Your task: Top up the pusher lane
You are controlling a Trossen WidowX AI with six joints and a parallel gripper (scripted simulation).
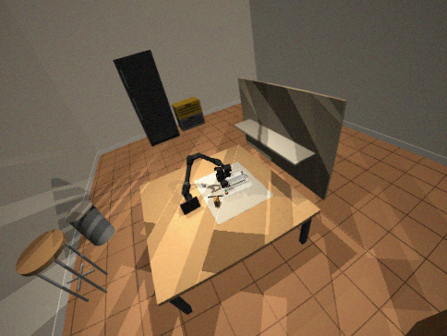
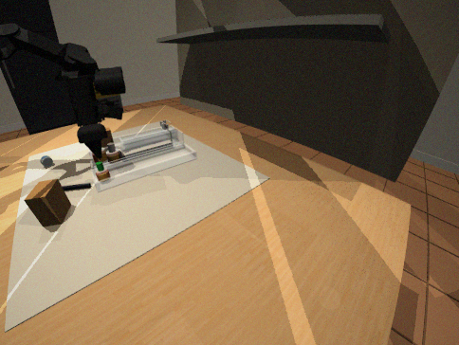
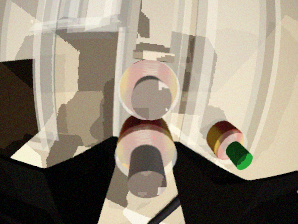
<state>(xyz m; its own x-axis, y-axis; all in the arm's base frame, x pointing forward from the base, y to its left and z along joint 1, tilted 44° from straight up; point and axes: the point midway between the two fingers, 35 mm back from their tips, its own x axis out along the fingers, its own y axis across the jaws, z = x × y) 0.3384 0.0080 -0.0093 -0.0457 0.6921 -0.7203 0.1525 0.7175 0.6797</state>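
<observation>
The pale mat is 50 mm ahead of my gripper tip, 40 mm below it and 20 mm to the right of it. Round my gripper tip: pusher plate 150 mm ahead, 10 mm to the left, 10 mm above; then thin black stick 110 mm behind, 40 mm to the right, 40 mm below.
</observation>
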